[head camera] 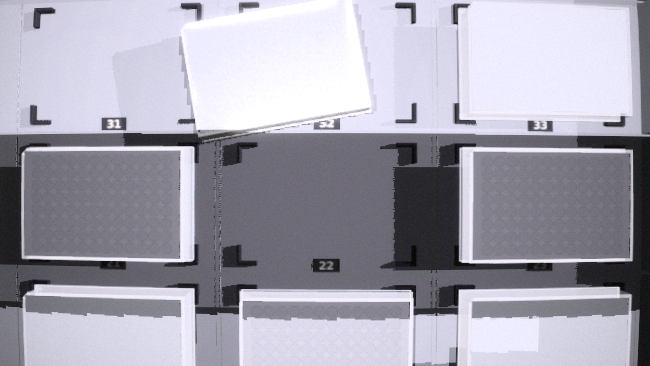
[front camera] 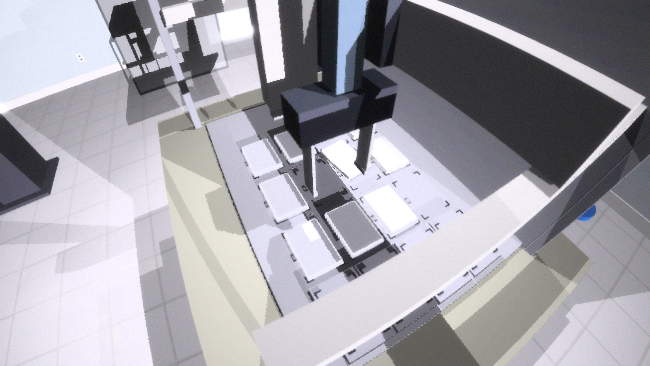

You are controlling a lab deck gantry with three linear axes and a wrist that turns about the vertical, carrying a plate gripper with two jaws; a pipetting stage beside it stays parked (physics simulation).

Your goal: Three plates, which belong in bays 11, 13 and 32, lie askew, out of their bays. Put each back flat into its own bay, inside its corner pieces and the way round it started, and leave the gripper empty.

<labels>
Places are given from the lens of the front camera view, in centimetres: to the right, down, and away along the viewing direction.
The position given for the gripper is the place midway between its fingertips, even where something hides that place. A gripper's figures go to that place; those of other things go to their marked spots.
gripper (front camera: 336, 178): 2, -1, 52
dark wall (front camera: 481, 162): 40, -5, 63
</labels>
